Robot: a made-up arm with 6 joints.
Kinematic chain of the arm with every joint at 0, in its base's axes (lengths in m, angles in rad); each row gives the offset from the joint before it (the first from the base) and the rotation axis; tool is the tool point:
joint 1: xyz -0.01 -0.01 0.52 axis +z
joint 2: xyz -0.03 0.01 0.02 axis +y
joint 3: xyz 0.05 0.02 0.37 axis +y
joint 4: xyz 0.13 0 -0.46 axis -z
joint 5: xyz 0.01 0.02 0 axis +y
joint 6: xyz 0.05 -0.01 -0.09 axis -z
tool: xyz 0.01 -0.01 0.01
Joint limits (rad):
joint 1: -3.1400..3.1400
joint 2: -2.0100..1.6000
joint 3: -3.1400..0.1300
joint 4: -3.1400..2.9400
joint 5: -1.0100..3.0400
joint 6: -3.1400..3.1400
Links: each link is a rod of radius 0.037 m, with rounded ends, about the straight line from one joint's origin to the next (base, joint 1, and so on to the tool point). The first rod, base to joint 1, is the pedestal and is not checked.
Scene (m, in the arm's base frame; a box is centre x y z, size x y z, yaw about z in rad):
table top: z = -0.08
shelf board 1: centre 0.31 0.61 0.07 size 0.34 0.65 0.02 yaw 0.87
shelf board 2: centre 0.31 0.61 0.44 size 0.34 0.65 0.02 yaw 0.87
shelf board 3: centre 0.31 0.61 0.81 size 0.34 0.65 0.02 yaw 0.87
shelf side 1: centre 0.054 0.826 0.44 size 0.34 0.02 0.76 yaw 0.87
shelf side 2: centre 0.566 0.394 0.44 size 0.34 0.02 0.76 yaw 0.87
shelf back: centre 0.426 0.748 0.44 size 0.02 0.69 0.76 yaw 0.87
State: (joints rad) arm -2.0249 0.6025 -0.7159 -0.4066 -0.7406 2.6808
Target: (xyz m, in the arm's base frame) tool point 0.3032 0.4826 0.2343
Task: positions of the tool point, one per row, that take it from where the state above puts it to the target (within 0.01 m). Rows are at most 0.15 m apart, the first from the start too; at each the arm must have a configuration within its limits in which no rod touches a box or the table.
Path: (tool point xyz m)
1: -0.0098 -0.4880 0.3345
2: 0.1244 -0.4559 0.3208
3: 0.2405 -0.3875 0.3077
4: 0.3290 -0.2904 0.2951
5: 0.3835 -0.1747 0.2833
6: 0.4007 -0.0516 0.2721
7: 0.3812 0.0675 0.2616
8: 0.3287 0.1720 0.2518
9: 0.2499 0.2533 0.2427
10: 0.1537 0.3054 0.2343
11: 0.2331 0.3955 0.2249
12: 0.3032 0.4826 0.2343

